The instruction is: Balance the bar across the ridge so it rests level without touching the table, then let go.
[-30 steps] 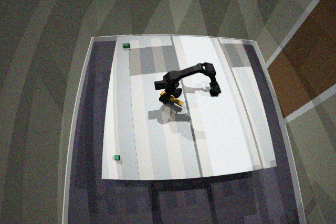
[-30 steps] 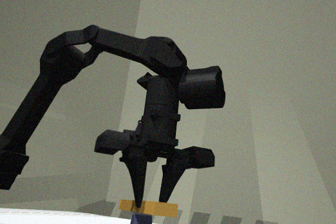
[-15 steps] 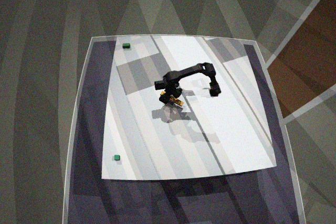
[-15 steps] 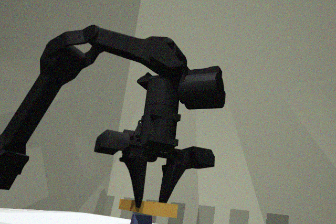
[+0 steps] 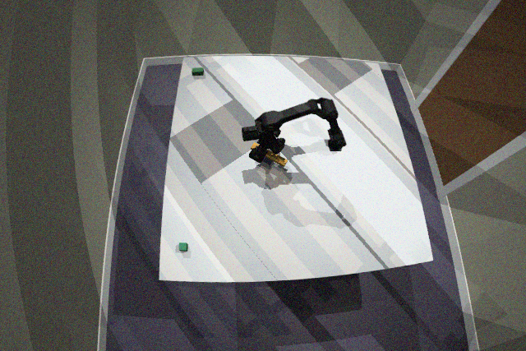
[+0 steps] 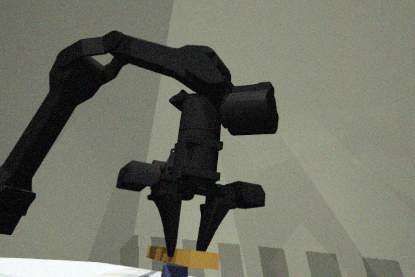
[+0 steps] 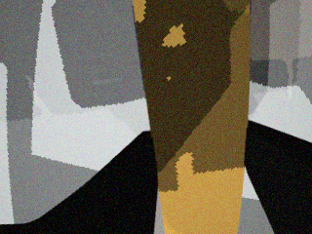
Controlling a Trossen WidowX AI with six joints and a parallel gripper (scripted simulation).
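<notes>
Right now my gripper tip is 20 mm past the bar and 10 mm to the right of it.
</notes>
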